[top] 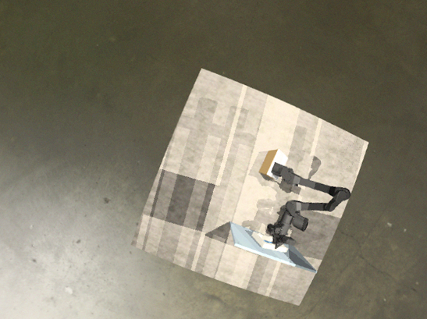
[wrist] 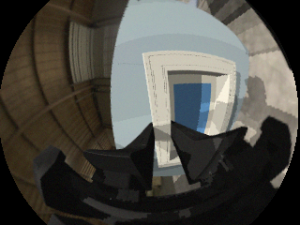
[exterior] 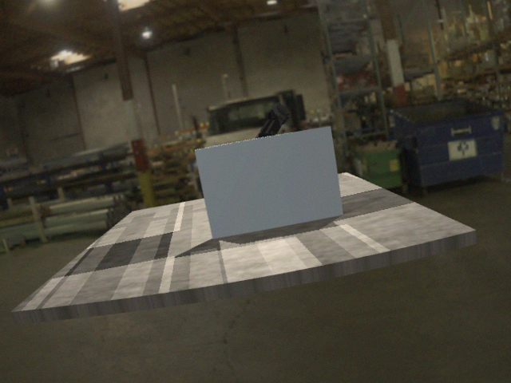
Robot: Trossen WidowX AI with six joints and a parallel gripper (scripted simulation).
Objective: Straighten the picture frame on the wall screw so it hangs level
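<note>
The picture frame is 10 mm to the right of my gripper tip and 50 mm below it. Round my gripper tip: pale blue wall panel 20 mm ahead, 80 mm below.
</note>
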